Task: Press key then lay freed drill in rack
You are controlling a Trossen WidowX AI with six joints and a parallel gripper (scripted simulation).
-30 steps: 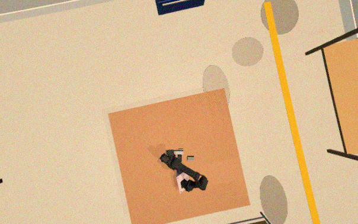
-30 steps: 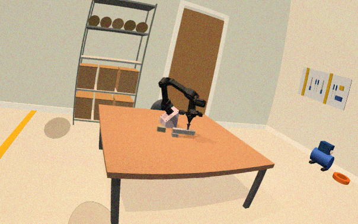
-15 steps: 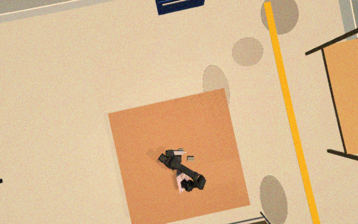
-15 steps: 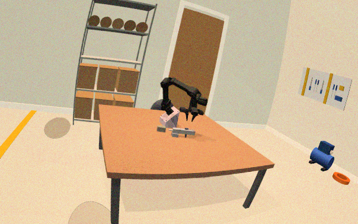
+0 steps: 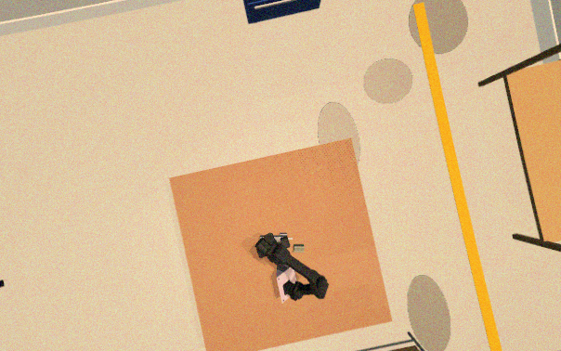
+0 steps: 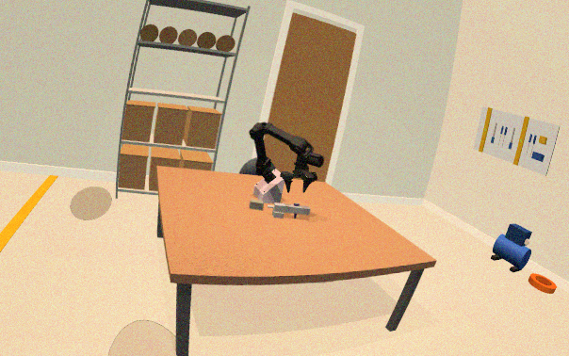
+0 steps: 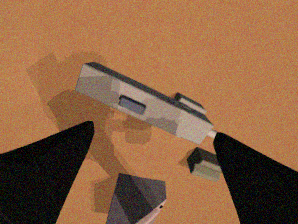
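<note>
My gripper tip is now 30 mm past the drill, 60 mm to the left of it and 100 mm above it. The rest, counted from my gripper tip: dark key knob 10 mm behind, 30 mm to the left, 90 mm below; then dark grey rack 120 mm behind, 150 mm to the right, 130 mm below; then block 20 mm behind, 100 mm below.
</note>
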